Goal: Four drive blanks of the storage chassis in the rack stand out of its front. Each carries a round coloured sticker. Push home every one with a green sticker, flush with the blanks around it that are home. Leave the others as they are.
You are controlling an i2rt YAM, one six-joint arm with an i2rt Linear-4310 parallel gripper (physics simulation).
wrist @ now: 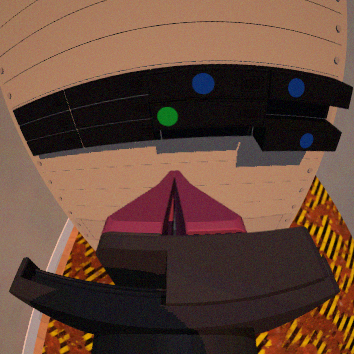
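Observation:
The black storage chassis (45, 120) runs across the tan rack front. A blank with a green sticker (215, 115) is in the middle row, standing out above a recessed dark strip. Directly above it is a blank with a blue sticker (230, 85). At the right end, an upper blank with a blue sticker (320, 90) and a lower blank with a blue sticker (285, 136) stand out, with a recessed one between them. My gripper (173, 177) is shut and empty, its magenta tips pointing towards the rack below the green-stickered blank in the view. Whether the tips touch anything cannot be told.
Tan rack panels (200, 42) lie above and below the chassis. The blanks at the left look level with each other. Grey shadows fall below the chassis. A rust-coloured surface with yellow and black stripes (330, 240) shows at the lower right and lower left.

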